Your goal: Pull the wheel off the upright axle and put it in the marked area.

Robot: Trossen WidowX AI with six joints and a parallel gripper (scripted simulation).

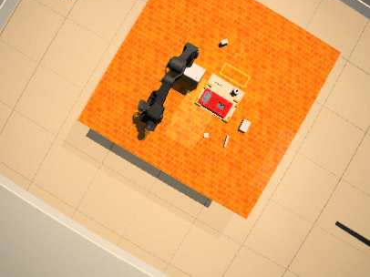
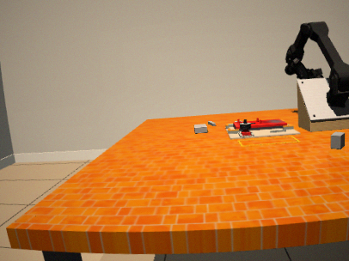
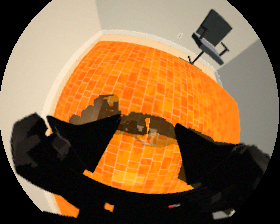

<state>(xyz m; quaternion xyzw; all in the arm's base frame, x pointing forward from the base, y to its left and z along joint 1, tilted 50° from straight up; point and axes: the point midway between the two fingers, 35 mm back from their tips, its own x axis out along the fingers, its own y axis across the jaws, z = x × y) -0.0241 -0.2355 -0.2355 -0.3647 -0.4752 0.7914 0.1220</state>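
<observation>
My gripper tip is 41 cm to the right of the dark wheel, 40 cm short of it and 6 cm above it. Also, from my gripper tip: upright axle 41 cm to the left, 40 cm ahead, 6 cm below.
</observation>
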